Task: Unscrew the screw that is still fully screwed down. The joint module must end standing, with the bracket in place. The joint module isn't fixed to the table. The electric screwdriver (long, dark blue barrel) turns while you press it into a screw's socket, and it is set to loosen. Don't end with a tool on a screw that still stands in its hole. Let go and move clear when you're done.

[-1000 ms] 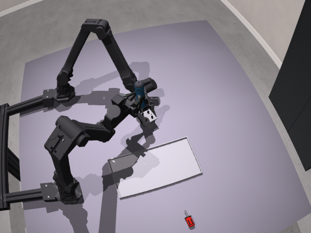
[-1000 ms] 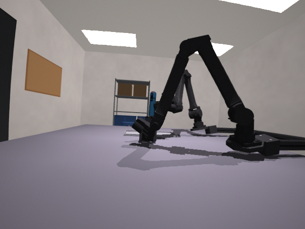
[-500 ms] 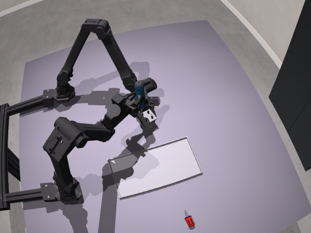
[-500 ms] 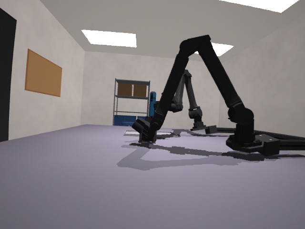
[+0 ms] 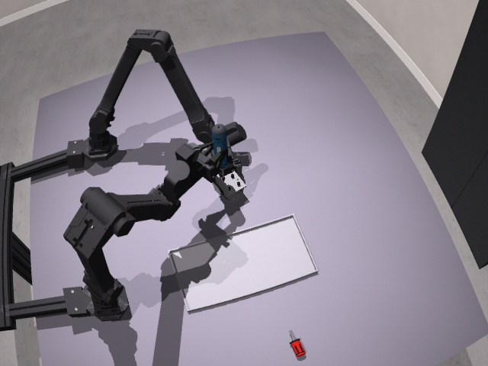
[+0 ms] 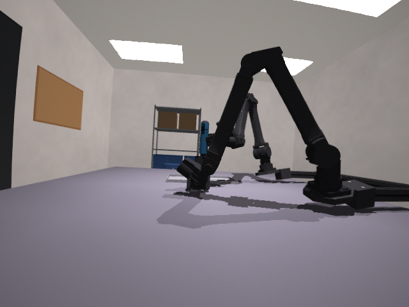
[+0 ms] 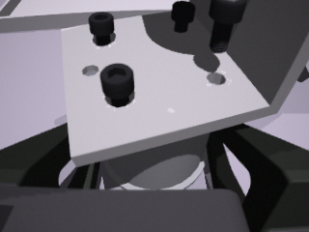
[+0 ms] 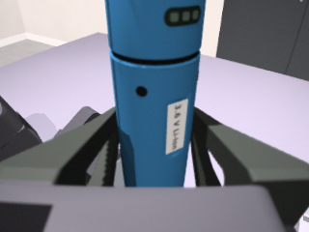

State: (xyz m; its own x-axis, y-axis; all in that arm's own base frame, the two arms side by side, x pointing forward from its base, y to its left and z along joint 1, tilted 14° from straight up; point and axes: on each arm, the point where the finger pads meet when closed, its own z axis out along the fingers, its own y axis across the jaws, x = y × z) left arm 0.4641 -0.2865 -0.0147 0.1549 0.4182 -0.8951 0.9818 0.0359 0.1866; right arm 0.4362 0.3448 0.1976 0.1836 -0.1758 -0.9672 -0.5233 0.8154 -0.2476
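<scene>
My left hand is 1 cm below the joint module body. Also, from my left hand: white tray: 26 cm to the right, 2 cm below, 2 cm behind; white bracket: 5 cm above; red hand screwdriver: 57 cm to the right, 8 cm ahead, 1 cm below.
</scene>
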